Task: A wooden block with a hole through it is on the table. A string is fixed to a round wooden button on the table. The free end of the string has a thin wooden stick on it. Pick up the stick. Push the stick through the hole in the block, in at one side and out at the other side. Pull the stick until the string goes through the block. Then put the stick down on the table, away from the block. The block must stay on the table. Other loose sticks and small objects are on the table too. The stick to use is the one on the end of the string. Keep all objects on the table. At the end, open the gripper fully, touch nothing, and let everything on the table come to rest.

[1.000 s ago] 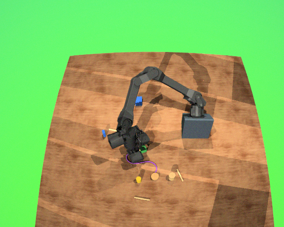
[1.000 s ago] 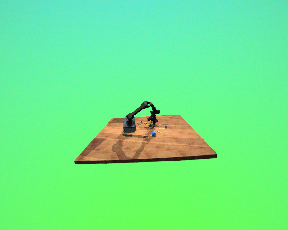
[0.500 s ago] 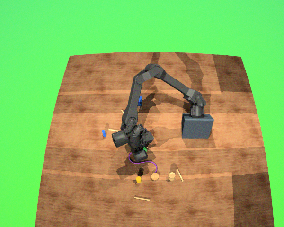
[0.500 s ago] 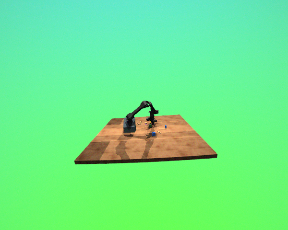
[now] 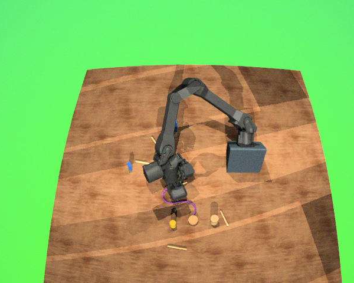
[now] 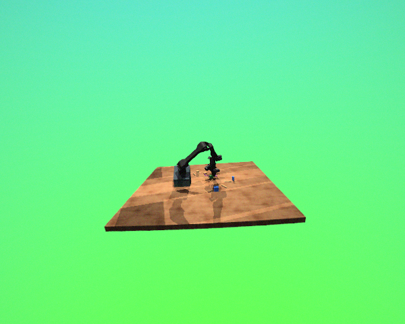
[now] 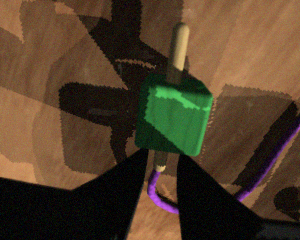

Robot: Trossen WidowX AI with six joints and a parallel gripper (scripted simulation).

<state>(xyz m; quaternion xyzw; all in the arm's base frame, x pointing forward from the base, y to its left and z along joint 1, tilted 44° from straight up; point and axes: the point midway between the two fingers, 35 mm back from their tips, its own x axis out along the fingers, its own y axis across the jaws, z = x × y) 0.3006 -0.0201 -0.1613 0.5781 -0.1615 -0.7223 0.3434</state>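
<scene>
My gripper tip is now 30 mm past the green block and 10 mm to the left of it. The rest, counted from my gripper tip: yellow cylinder (10 mm ahead, 170 mm to the left); thin wooden stick (10 mm behind, 10 mm to the right); round wooden button (80 mm behind, 150 mm to the left, 10 mm below).
</scene>
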